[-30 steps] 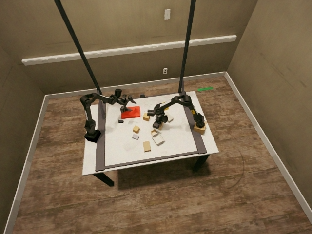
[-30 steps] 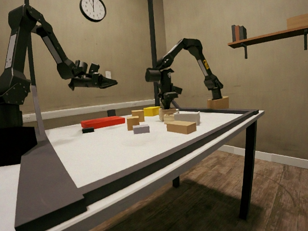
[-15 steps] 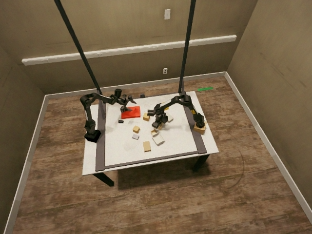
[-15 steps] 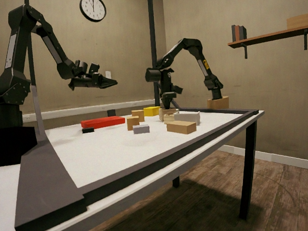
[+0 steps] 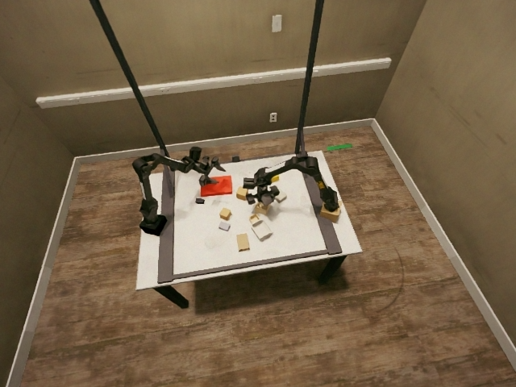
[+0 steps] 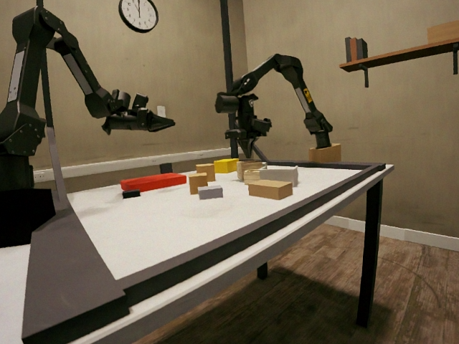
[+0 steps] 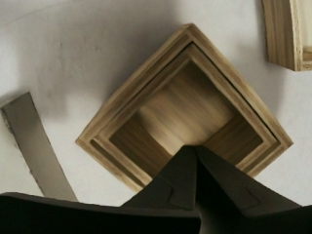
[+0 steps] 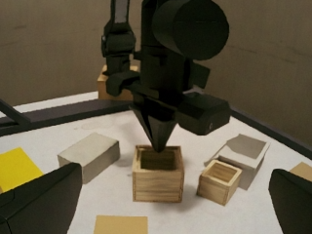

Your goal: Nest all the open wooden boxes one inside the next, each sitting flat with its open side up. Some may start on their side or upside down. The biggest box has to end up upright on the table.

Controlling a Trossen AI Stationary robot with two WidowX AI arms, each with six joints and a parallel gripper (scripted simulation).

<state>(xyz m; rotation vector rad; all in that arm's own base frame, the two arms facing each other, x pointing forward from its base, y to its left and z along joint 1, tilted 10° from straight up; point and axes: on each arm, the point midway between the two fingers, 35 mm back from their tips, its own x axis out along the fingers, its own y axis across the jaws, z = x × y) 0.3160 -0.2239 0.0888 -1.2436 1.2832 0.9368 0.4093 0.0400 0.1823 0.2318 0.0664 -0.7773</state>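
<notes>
Right now the small open wooden box is 80 mm ahead of my left hand, 50 mm to the right of it and 90 mm below it. Also, from my left hand: tan cube (30 mm ahead, 220 mm to the right, 80 mm below); then flat tan block (210 mm ahead, 130 mm to the right, 90 mm below); then pale block (80 mm behind, 100 mm to the left, 90 mm below).
</notes>
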